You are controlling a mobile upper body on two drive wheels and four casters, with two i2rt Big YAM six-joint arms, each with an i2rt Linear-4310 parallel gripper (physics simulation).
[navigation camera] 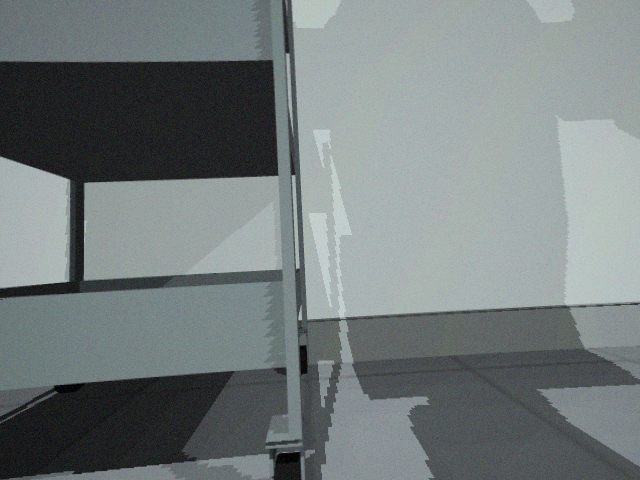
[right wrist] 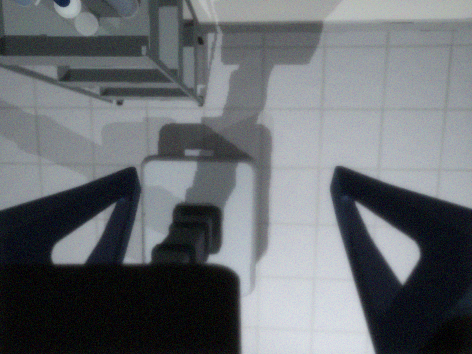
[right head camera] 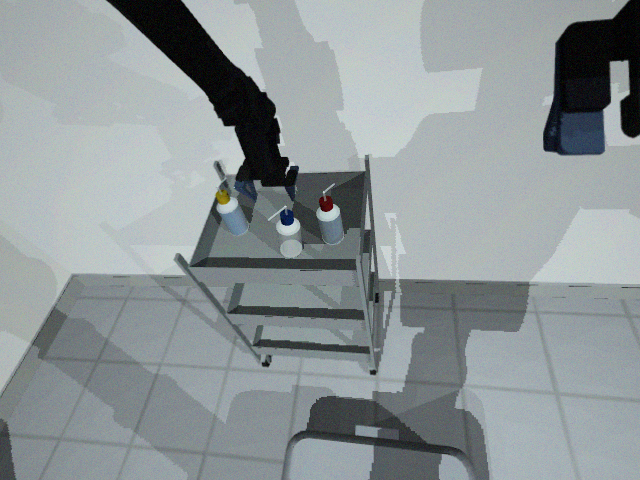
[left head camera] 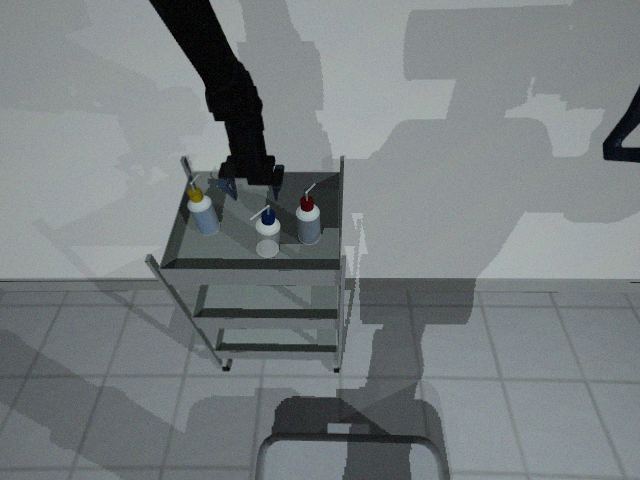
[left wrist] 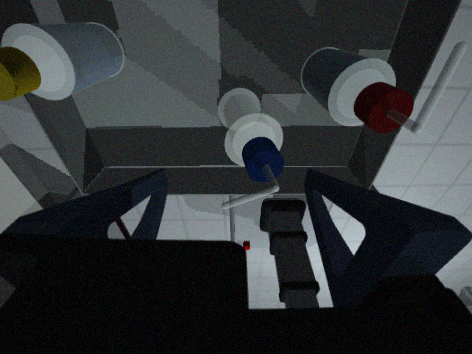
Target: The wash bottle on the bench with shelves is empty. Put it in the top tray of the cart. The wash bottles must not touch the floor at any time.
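Places are measured from the left arm's base along level axes (x ahead, y left, z up), in centimetres.
Pixels of known places: left gripper, fingertip midpoint: [right head camera: 274,200] [left head camera: 256,199] [left wrist: 236,177]; right gripper, fingertip midpoint: [right wrist: 235,177] [right head camera: 624,139].
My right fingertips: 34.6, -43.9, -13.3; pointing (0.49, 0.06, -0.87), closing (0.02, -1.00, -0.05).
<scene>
Ahead of a thing's pixels: the offset from my right fingertips to its top centre, as dx, dy, dz. "spot": to the spot under its first point.
The empty wash bottle with the blue cap {+32.9, +43.0, -43.8} [left head camera: 267,229] [right head camera: 288,229] [left wrist: 253,136] [right wrist: 66,7] stands upright in the top tray {spot: +23.0, +52.8, -57.2} [left head camera: 222,275] [right head camera: 248,274] [left wrist: 150,146] of the cart, near its front wall. My left gripper [left head camera: 256,198] [right head camera: 273,198] [left wrist: 236,177] is open and empty, behind the bottle and a little above it, with its fingers apart from it. A yellow-capped bottle {+42.0, +60.5, -44.1} [left head camera: 205,215] [right head camera: 232,217] [left wrist: 85,57] with liquid stands at the left of the tray, and a red-capped one {+39.1, +32.2, -44.1} [left head camera: 309,227] [right head camera: 330,225] [left wrist: 327,75] at the right. My right gripper [right wrist: 235,177] is open and empty, away from the cart.
The cart's corner post {spot: +22.0, +24.0, -105.8} [navigation camera: 286,258] rises close in front in the navigation camera. Its two lower trays show in both head views. A wall stands behind the cart. The rounded edge of a light base [left head camera: 356,438] [right head camera: 379,439] shows low in front of the cart.
</scene>
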